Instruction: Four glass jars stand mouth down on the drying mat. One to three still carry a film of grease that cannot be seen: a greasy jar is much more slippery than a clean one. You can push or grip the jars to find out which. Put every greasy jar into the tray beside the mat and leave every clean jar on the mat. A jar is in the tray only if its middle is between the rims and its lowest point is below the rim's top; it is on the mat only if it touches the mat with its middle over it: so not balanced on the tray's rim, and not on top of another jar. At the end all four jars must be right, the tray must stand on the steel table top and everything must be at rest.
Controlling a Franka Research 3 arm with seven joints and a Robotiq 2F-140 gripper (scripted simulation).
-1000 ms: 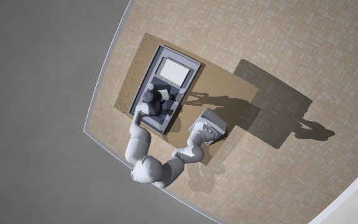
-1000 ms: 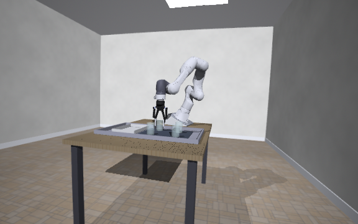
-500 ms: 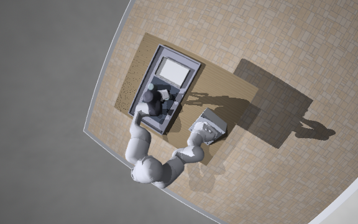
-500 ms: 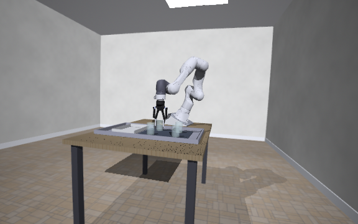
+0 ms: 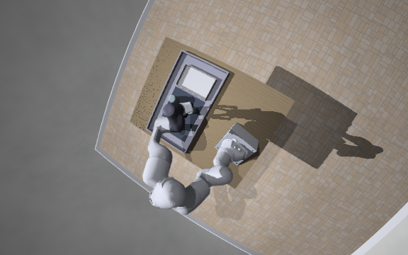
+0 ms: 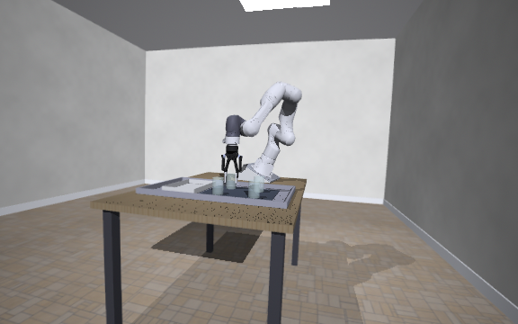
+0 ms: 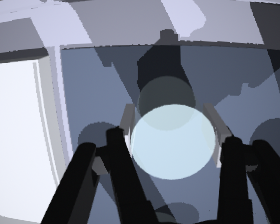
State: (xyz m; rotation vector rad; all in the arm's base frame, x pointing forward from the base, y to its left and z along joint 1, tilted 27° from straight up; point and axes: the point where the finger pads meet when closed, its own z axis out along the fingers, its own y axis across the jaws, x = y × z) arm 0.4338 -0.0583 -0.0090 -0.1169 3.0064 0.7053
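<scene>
Right now my hand is 11 cm short of the white tray, 22 cm to the left of it and 6 cm above it. The rest, counted from my hand: dark drying mat (8 cm ahead, 10 cm to the left, 7 cm below).
</scene>
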